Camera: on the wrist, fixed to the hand. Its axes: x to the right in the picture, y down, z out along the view.
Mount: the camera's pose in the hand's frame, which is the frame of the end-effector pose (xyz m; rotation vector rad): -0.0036 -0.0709 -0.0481 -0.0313 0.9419 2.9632
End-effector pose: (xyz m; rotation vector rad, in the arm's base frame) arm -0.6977 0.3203 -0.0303 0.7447 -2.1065 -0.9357
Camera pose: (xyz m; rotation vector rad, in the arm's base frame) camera -0.6428 0.2637 -0.0641 -1.5419 -0.4105 0.9472
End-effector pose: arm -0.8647 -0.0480 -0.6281 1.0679 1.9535 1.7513
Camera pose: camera -0.9169 -0.0833 -0.6862 -1.0120 0.6554 -0.5962
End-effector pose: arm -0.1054 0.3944 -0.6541 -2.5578 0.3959 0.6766
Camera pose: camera -0.0625 0.4313 -0.5896 -0.1215 -2.5590 0.1503
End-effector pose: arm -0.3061 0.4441 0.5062 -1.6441 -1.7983 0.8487
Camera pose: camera -0.3150 0.4410 0.5914 2.2066 -1.9313 -0.2272
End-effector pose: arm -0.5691 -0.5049 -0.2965 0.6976 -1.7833 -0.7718
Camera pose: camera -0.5153 -0.5551 -0.3405 -1.4487 -0.3082 1.3396
